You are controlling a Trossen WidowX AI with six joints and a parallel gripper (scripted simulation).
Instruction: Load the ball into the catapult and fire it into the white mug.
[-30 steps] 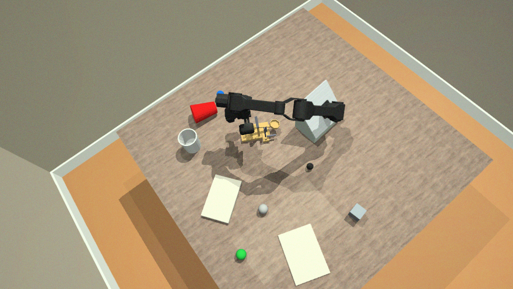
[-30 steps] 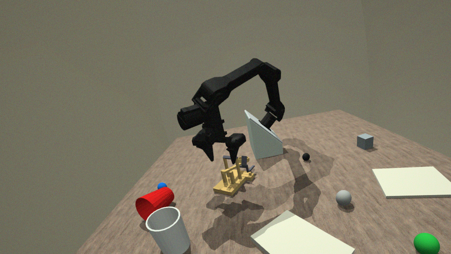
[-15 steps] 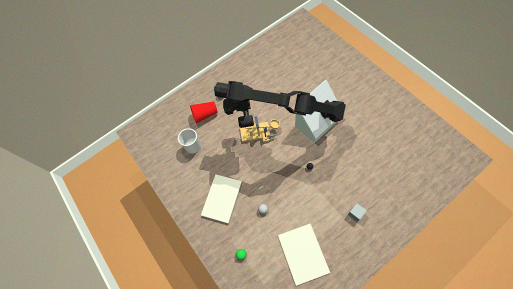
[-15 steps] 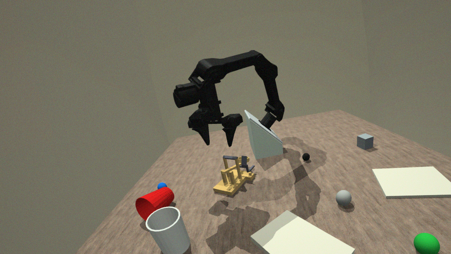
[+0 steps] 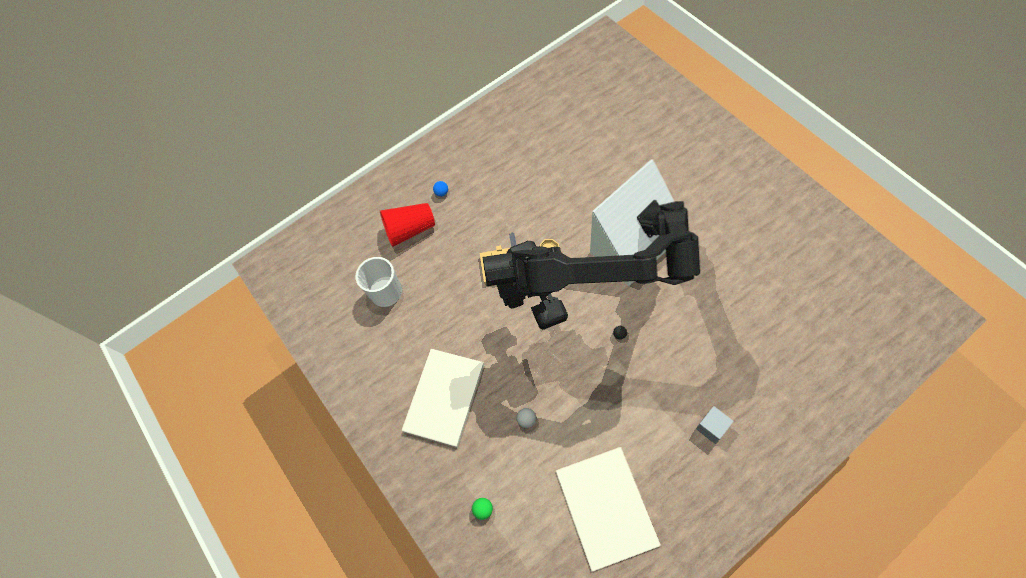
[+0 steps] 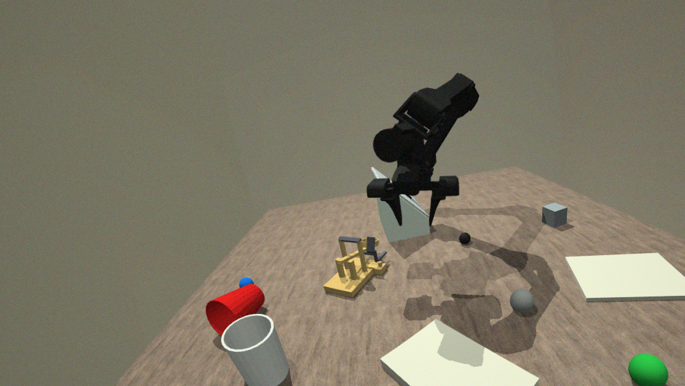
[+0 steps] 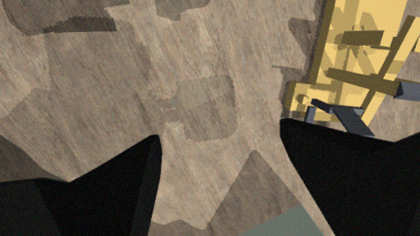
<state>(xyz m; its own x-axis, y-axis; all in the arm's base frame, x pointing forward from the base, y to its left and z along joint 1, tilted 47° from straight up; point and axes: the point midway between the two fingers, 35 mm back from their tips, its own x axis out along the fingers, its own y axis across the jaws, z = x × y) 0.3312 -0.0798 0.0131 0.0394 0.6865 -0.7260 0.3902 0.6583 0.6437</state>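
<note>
My gripper tip is 100 mm past the black ball, 160 mm to the right of it and 120 mm above it. Also, from my gripper tip: white mug (200 mm ahead, 330 mm to the right, 110 mm below); wooden catapult (80 mm behind, 120 mm to the right, 80 mm below); grey ball (190 mm ahead, 140 mm to the left, 110 mm below).
</note>
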